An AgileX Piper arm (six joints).
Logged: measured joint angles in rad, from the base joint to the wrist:
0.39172 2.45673 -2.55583 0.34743 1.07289 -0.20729
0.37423 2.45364 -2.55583 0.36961 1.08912 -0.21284
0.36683 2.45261 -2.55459 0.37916 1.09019 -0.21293
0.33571 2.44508 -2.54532 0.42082 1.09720 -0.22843
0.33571 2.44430 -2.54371 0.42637 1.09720 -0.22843
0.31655 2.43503 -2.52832 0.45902 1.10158 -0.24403
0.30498 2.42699 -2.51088 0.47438 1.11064 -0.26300
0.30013 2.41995 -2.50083 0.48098 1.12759 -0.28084
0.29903 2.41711 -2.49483 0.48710 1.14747 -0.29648
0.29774 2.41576 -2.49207 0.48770 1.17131 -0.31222
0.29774 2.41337 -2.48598 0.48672 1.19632 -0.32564
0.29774 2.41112 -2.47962 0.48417 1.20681 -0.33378
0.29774 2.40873 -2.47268 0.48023 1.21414 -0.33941
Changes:
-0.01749 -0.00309 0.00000 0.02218 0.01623 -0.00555
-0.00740 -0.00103 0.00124 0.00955 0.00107 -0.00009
-0.03112 -0.00753 0.00927 0.04166 0.00701 -0.01550
0.00000 -0.00078 0.00161 0.00555 0.00000 0.00000
-0.01916 -0.00927 0.01539 0.03265 0.00438 -0.01560
-0.01157 -0.00804 0.01744 0.01536 0.00906 -0.01897
-0.00485 -0.00704 0.01005 0.00660 0.01695 -0.01784
-0.00110 -0.00284 0.00600 0.00612 0.01988 -0.01564
-0.00129 -0.00135 0.00276 0.00060 0.02384 -0.01574
0.00000 -0.00239 0.00609 -0.00098 0.02501 -0.01342
0.00000 -0.00225 0.00636 -0.00255 0.01049 -0.00814
0.00000 -0.00239 0.00694 -0.00394 0.00733 -0.00563

